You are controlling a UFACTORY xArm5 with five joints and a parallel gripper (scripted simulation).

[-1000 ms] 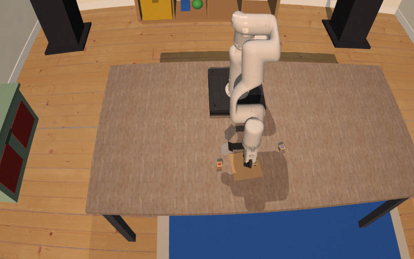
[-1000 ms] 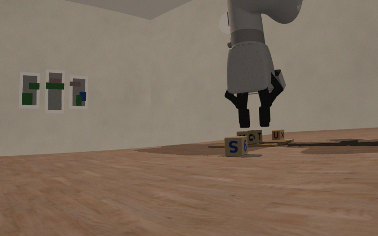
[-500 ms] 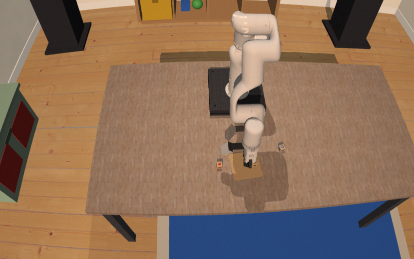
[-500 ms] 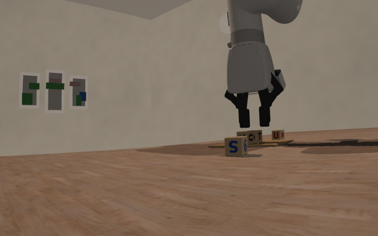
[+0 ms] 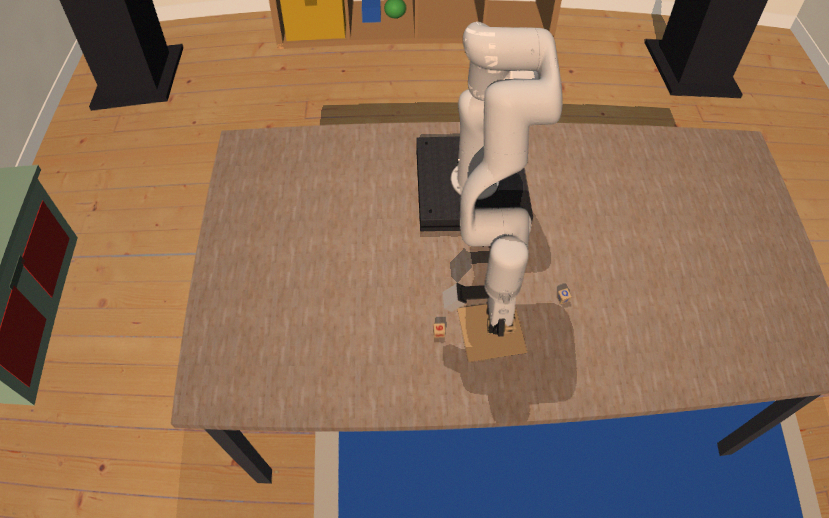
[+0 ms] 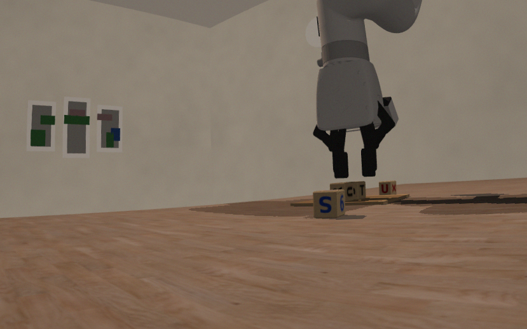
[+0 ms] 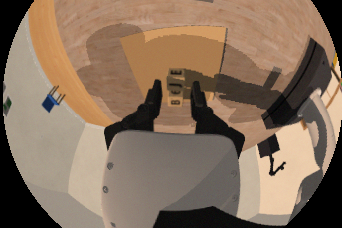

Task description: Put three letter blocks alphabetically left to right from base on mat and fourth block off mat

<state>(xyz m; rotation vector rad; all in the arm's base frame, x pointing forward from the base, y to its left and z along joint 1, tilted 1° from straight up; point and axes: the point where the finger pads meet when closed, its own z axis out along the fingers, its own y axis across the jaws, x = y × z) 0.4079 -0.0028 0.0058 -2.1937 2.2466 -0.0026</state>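
My hand is 5 cm above the tan mat. The rest, counted from my hand: letter block 13 cm to the right, 4 cm below.
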